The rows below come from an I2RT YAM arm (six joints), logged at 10 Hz.
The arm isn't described. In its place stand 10 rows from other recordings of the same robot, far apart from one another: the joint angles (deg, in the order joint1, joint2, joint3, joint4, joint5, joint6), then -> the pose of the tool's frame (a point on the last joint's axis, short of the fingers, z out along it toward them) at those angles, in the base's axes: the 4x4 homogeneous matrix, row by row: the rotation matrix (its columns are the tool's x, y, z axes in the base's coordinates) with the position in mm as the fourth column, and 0 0 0 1 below.
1.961, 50.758, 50.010, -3.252, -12.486, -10.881 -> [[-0.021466, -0.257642, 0.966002, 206.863], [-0.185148, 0.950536, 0.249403, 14.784], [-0.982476, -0.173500, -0.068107, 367.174], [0, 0, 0, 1]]
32.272, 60.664, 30.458, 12.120, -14.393, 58.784 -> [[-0.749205, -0.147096, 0.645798, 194.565], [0.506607, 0.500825, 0.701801, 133.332], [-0.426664, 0.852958, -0.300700, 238.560], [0, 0, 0, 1]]
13.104, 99.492, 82.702, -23.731, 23.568, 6.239 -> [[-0.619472, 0.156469, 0.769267, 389.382], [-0.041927, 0.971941, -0.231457, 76.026], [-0.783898, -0.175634, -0.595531, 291.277], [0, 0, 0, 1]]
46.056, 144.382, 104.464, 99.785, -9.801, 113.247 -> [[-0.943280, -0.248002, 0.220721, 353.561], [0.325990, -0.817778, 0.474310, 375.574], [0.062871, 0.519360, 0.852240, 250.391], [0, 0, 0, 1]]
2.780, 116.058, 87.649, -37.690, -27.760, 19.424 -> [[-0.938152, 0.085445, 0.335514, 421.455], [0.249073, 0.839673, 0.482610, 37.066], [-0.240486, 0.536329, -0.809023, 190.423], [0, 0, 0, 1]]
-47.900, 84.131, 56.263, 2.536, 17.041, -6.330 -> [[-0.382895, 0.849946, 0.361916, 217.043], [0.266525, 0.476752, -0.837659, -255.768], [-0.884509, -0.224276, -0.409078, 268.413], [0, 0, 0, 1]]
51.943, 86.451, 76.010, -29.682, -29.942, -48.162 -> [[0.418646, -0.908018, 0.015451, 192.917], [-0.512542, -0.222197, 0.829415, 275.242], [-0.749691, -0.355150, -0.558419, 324.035], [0, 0, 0, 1]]
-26.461, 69.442, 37.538, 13.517, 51.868, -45.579 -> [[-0.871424, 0.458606, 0.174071, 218.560], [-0.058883, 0.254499, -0.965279, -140.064], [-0.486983, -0.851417, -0.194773, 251.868], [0, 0, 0, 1]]
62.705, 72.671, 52.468, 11.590, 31.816, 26.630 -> [[-0.292722, -0.430572, 0.853769, 151.996], [0.263317, 0.822059, 0.504860, 253.624], [-0.919227, 0.372595, -0.127258, 321.605], [0, 0, 0, 1]]
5.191, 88.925, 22.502, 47.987, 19.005, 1.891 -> [[-0.307447, 0.232398, 0.922750, 270.108], [0.003397, 0.969980, -0.243161, 12.898], [-0.951559, -0.071625, -0.299007, 142.859], [0, 0, 0, 1]]
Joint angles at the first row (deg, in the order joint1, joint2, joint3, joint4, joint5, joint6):
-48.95, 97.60, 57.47, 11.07, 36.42, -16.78
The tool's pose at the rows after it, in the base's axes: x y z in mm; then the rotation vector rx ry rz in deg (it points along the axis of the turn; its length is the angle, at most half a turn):
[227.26 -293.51 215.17 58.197 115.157 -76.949]
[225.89 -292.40 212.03 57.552 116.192 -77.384]
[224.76 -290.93 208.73 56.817 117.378 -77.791]
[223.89 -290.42 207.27 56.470 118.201 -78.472]
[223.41 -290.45 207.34 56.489 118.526 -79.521]
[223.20 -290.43 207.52 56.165 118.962 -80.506]
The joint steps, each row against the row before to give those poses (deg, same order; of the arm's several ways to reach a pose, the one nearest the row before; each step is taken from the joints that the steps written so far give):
0.00, -0.17, -0.08, 0.77, 0.49, -1.13
-0.04, -0.02, -0.68, 0.28, 0.04, -0.83
0.02, -0.03, -0.68, 0.17, 0.07, -0.85
-0.02, 0.00, -0.26, -0.06, 0.37, -0.70
0.00, 0.00, 0.00, -0.04, 0.76, -0.57
0.02, 0.00, 0.00, 0.04, 0.59, -0.79

